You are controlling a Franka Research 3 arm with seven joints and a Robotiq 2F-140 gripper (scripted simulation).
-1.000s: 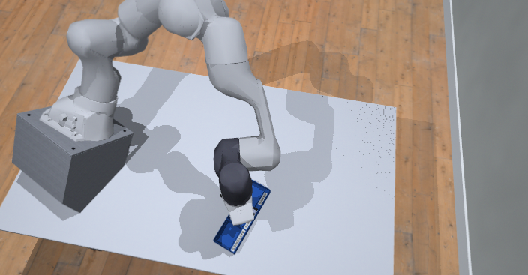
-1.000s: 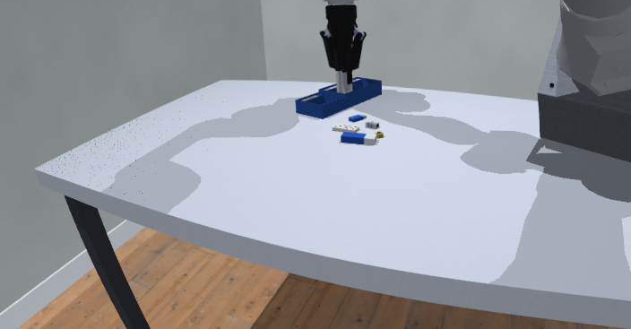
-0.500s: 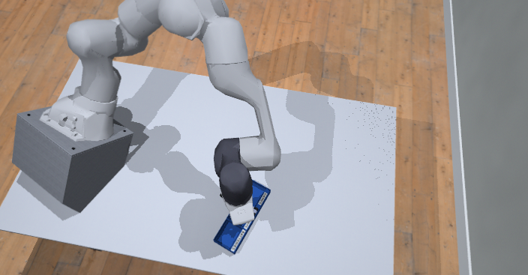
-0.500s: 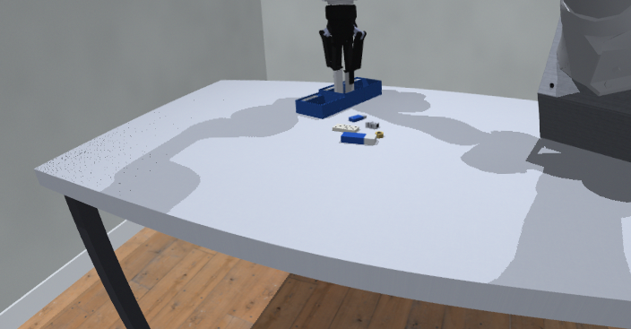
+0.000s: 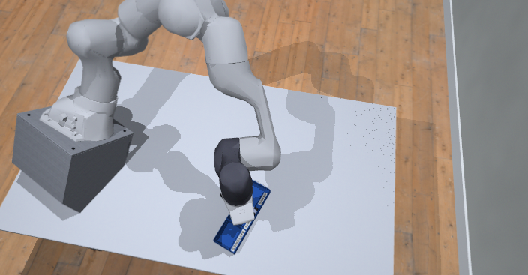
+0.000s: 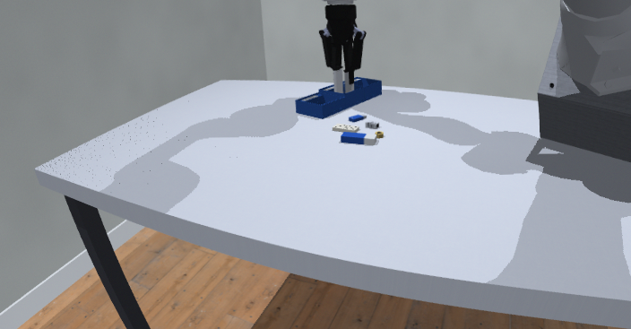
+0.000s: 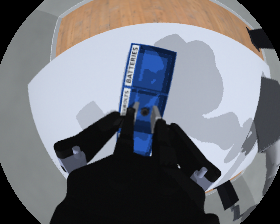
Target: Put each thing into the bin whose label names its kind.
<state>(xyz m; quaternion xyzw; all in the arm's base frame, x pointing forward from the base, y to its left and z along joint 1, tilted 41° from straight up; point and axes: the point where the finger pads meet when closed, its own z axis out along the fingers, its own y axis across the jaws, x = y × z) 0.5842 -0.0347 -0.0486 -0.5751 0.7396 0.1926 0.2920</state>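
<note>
Right now the black disc is 10 mm to the left of my hand and 40 mm below it. The rest, counted from my hand: grey block: 140 mm behind, 130 mm to the left, 40 mm below; then cream domino: 90 mm behind, 170 mm to the left, 50 mm below; then blue block: 90 mm behind, 100 mm to the left, 50 mm below.
</note>
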